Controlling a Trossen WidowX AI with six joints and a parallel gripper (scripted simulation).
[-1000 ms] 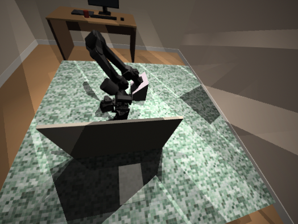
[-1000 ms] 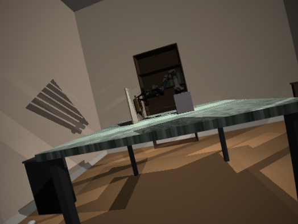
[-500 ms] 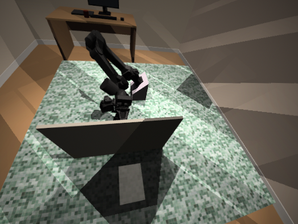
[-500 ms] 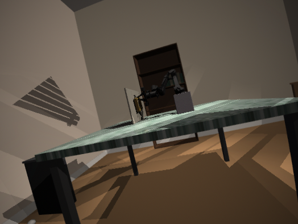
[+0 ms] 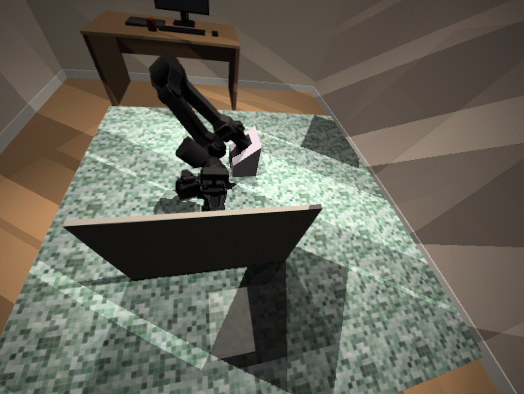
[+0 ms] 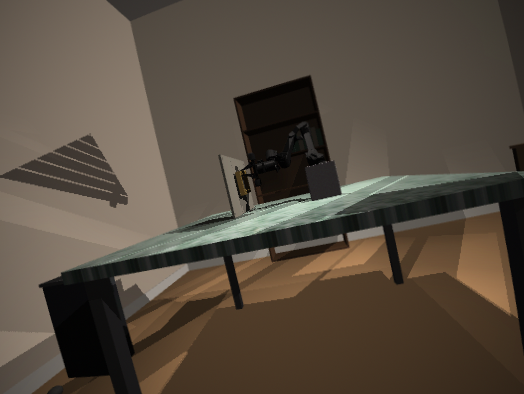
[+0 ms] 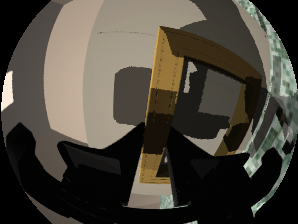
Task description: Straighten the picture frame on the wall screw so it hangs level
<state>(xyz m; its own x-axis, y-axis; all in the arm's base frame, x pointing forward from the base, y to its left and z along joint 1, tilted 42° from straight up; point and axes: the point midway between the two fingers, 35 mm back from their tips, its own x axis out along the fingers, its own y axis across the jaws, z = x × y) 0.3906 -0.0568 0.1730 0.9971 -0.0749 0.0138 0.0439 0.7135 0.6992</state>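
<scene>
Now: gripper tip 1 cm to the left of the gold picture frame and 5 cm above it. From my gripper tip the other things lie so: grey wall panel: 2 cm ahead, 1 cm to the right, 6 cm below.
</scene>
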